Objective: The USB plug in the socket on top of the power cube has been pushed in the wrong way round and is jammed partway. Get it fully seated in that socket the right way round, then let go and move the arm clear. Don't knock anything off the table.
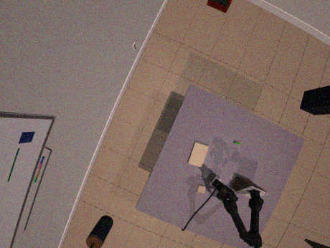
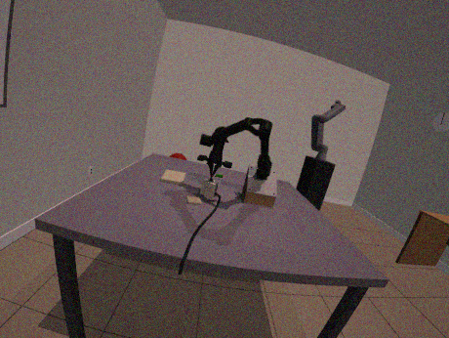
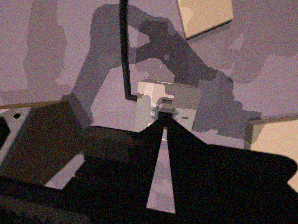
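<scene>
The USB plug lies 20 mm below my gripper tip. Also, from my gripper tip: tan slab: 220 mm ahead, 170 mm to the right, 100 mm below; then USB socket: 40 mm below; then tan tile: 130 mm to the left, 100 mm below, 80 mm ahead.
</scene>
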